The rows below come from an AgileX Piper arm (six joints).
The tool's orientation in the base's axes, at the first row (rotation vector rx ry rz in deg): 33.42 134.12 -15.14
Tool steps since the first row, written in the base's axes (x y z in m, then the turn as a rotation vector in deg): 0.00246 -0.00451 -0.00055 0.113 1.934 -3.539; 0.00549 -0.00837 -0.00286 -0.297 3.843 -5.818; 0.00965 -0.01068 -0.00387 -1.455 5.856 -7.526; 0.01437 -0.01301 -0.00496 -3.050 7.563 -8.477; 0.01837 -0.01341 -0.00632 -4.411 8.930 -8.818; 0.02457 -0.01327 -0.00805 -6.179 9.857 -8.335; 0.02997 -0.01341 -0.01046 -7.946 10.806 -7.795; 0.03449 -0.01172 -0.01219 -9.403 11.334 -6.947
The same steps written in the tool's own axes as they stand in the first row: -0.00275 -0.00277 0.00339 2.975 1.847 2.004; -0.00446 -0.00464 0.00818 5.429 3.387 2.785; -0.00727 -0.00466 0.01215 8.020 4.646 2.672; -0.01040 -0.00441 0.01652 10.281 5.407 1.852; -0.01223 -0.00282 0.02000 11.861 5.965 0.837; -0.01506 0.00032 0.02485 13.000 5.921 -0.871; -0.01700 0.00284 0.02984 14.108 5.894 -2.628; -0.01822 0.00654 0.03318 14.662 5.638 -4.285
